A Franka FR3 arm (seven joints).
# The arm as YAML. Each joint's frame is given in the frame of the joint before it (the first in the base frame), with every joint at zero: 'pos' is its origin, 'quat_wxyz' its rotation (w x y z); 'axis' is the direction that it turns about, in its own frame. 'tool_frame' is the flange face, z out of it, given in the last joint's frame.
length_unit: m
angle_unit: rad
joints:
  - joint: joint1
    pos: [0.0, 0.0, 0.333]
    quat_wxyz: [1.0, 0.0, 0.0, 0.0]
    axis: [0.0, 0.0, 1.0]
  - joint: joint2
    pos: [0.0, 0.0, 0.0]
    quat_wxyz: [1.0, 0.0, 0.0, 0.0]
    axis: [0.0, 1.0, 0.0]
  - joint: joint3
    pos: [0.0, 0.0, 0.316]
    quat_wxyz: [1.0, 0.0, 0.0, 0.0]
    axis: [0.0, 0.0, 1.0]
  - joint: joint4
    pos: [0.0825, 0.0, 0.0]
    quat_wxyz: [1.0, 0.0, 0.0, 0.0]
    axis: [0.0, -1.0, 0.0]
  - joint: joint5
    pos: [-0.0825, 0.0, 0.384]
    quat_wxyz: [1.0, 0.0, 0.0, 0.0]
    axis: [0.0, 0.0, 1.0]
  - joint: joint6
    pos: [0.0, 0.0, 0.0]
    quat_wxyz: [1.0, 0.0, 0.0, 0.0]
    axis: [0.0, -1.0, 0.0]
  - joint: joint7
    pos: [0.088, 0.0, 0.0]
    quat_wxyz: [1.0, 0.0, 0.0, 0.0]
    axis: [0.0, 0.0, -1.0]
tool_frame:
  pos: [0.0, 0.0, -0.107]
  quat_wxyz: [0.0, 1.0, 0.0, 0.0]
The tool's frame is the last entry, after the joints.
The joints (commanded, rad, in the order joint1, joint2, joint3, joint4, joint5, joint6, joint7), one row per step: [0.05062, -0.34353, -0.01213, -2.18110, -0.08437, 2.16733, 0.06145]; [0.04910, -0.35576, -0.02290, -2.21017, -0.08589, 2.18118, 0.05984]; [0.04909, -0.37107, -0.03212, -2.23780, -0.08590, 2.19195, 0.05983]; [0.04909, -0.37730, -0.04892, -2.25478, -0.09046, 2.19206, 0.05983]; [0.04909, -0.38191, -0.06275, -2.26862, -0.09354, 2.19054, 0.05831]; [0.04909, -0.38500, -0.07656, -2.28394, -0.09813, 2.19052, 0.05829]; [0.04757, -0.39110, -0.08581, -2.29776, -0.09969, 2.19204, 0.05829]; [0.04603, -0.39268, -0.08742, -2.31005, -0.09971, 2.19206, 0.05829]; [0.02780, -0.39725, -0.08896, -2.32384, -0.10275, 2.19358, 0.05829]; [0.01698, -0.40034, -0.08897, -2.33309, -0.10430, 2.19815, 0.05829]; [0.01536, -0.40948, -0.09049, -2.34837, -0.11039, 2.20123, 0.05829]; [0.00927, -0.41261, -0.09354, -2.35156, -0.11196, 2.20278, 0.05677]
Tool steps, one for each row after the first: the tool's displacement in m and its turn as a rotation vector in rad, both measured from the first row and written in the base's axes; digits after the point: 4 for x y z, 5 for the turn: [-0.0044, -0.0064, -0.0074, 0.00212, 0.00327, -0.00848]; [-0.0098, -0.0112, -0.0130, 0.00600, 0.00504, -0.01604]; [-0.0129, -0.0200, -0.0188, 0.00785, 0.01589, -0.03009]; [-0.0157, -0.0271, -0.0240, 0.00971, 0.02695, -0.04039]; [-0.0183, -0.0341, -0.0305, 0.01080, 0.03945, -0.05137]; [-0.0213, -0.0392, -0.0347, 0.01351, 0.04587, -0.06040]; [-0.0232, -0.0405, -0.0402, 0.01432, 0.05658, -0.06307]; [-0.0264, -0.0494, -0.0449, 0.01310, 0.06421, -0.08120]; [-0.0283, -0.0541, -0.0476, 0.01241, 0.06576, -0.09092]; [-0.0320, -0.0554, -0.0508, 0.00826, 0.06891, -0.09117]; [-0.0332, -0.0596, -0.0508, 0.00814, 0.06758, -0.09781]
